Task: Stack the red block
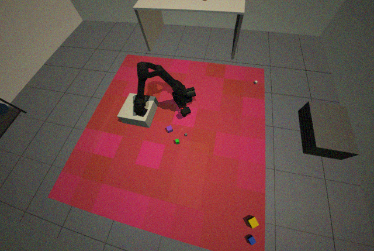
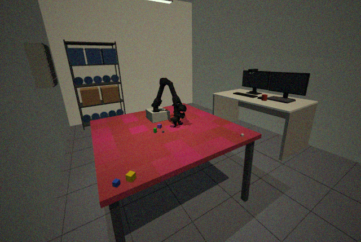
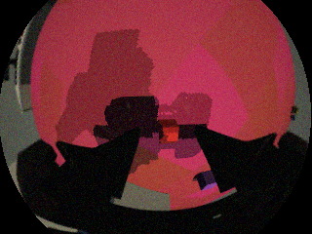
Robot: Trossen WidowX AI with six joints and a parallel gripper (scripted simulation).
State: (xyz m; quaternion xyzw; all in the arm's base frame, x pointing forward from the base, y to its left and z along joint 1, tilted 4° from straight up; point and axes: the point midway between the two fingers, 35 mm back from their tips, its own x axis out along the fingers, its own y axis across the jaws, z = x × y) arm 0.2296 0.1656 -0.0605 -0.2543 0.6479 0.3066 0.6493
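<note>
Now: gripper tip 180 mm to the left of the small grey piece and 100 mm short of it. Round my gripper tip: red block (right at my gripper tip); then purple block (180 mm to the right, 20 mm behind, 10 mm above); then yellow cube (610 mm ahead, 530 mm to the right, 10 mm above).
</note>
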